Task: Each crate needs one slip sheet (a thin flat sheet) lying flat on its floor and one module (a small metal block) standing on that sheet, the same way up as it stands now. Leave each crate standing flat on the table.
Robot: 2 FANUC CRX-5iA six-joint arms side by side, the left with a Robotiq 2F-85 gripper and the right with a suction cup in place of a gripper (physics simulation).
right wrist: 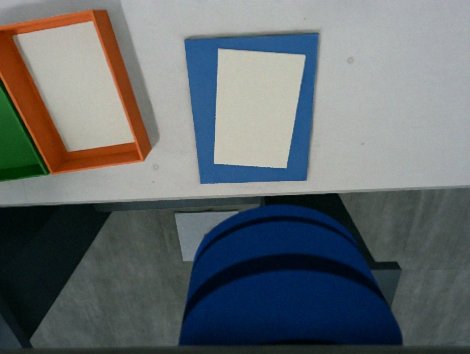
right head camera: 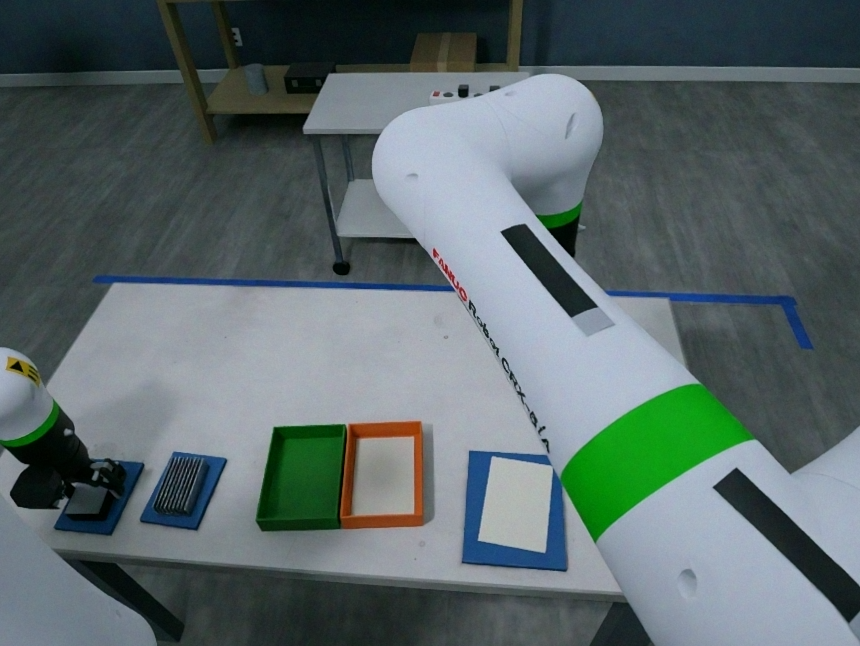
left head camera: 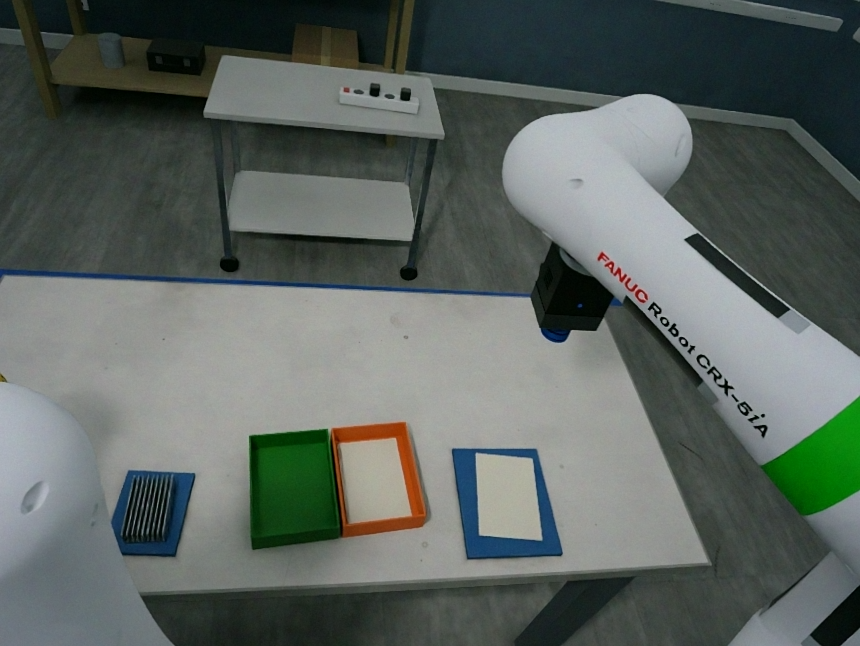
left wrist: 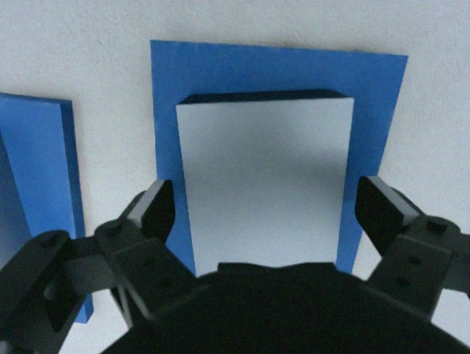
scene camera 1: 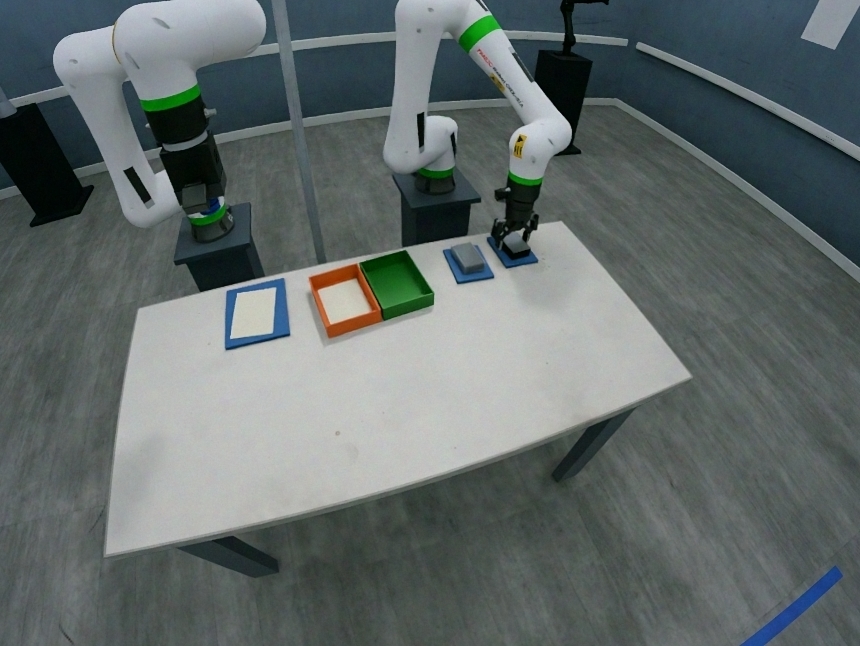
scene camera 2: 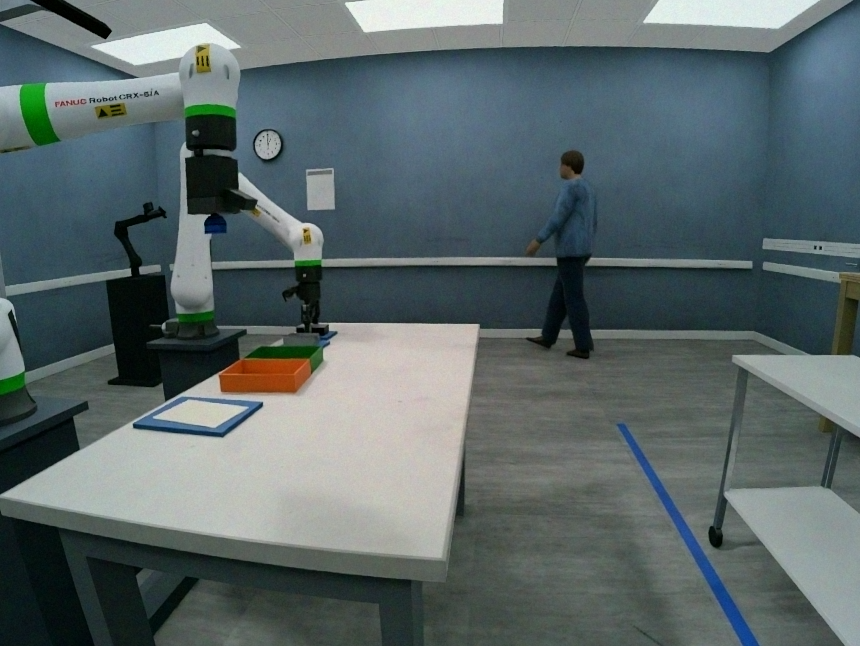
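Note:
The plain module stands on a blue pad. My left gripper is open, its fingers on either side of the module with a small gap at each. The finned module stands on its own pad. The orange crate holds a slip sheet flat on its floor. The green crate is empty. Another sheet lies on a larger pad. My right suction cup is raised, carrying nothing.
The crates stand side by side on the table, between the finned module's pad and the sheet's pad. A trolley stands beyond the table. A person walks in the background. The right arm crosses the right head camera's view.

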